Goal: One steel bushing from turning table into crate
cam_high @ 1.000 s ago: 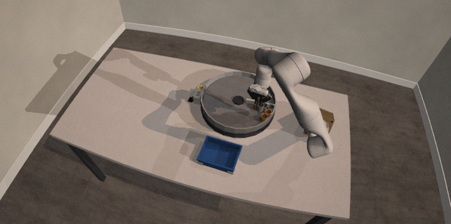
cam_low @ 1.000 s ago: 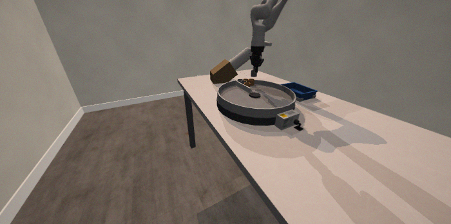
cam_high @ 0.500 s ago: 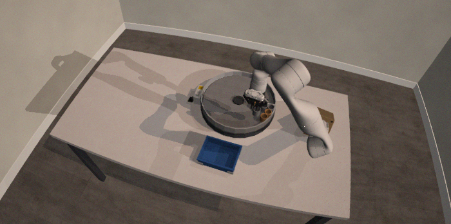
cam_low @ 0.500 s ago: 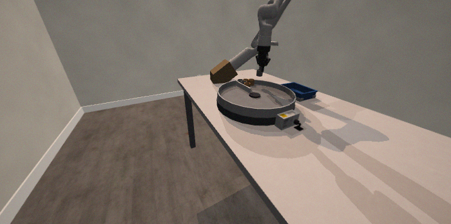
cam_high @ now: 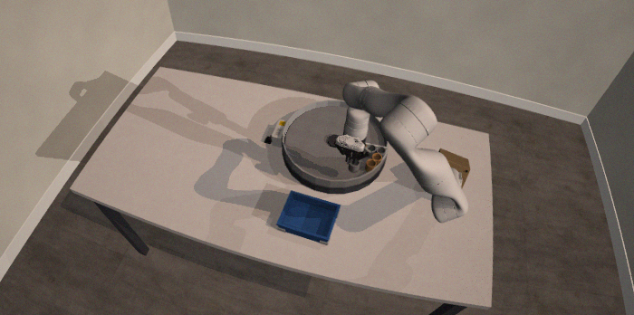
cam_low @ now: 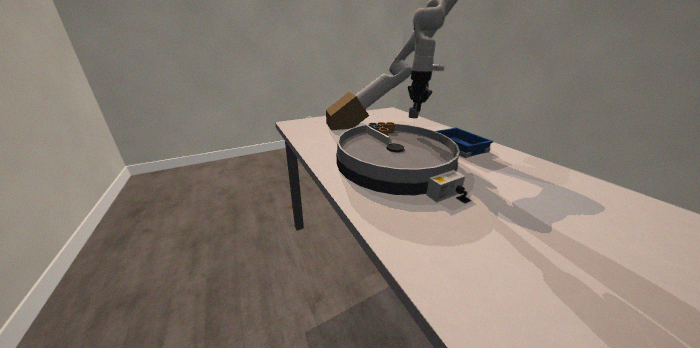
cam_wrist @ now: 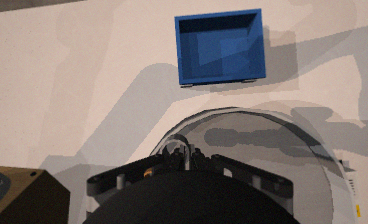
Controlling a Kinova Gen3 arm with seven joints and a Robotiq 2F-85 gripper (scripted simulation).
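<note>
Now: the blue crate 190 mm to the left of my hand, 150 mm below it and 90 mm ahead of it. From my hand the other things lie so: turning table (160 mm to the right, 120 mm below, 90 mm ahead).
</note>
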